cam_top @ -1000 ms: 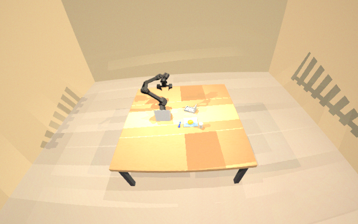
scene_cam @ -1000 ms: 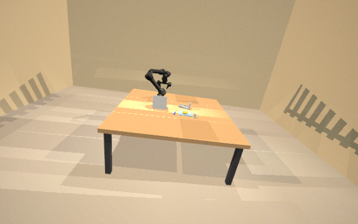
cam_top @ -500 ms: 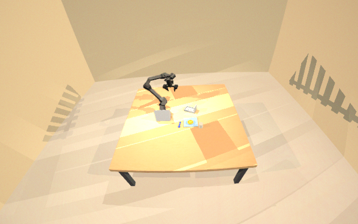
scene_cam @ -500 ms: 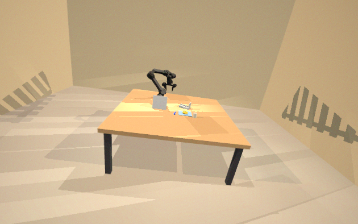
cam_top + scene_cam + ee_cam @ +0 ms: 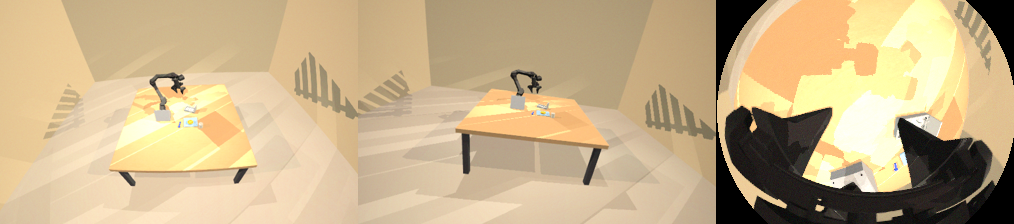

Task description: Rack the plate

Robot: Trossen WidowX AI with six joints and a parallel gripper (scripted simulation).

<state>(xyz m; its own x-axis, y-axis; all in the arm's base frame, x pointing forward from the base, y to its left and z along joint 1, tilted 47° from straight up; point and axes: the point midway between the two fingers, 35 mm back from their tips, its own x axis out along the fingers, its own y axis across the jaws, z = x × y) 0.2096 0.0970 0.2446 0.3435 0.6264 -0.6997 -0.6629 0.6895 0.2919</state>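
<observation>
The yellow plate is 5 cm ahead of my gripper tip, 40 cm to the right of it and 10 cm below it. Round my gripper tip: light blue mat 5 cm ahead, 38 cm to the right, 12 cm below; blue spoon 7 cm behind, 40 cm to the right, 12 cm below; grey dish rack 9 cm ahead, 19 cm to the right, 10 cm below.
</observation>
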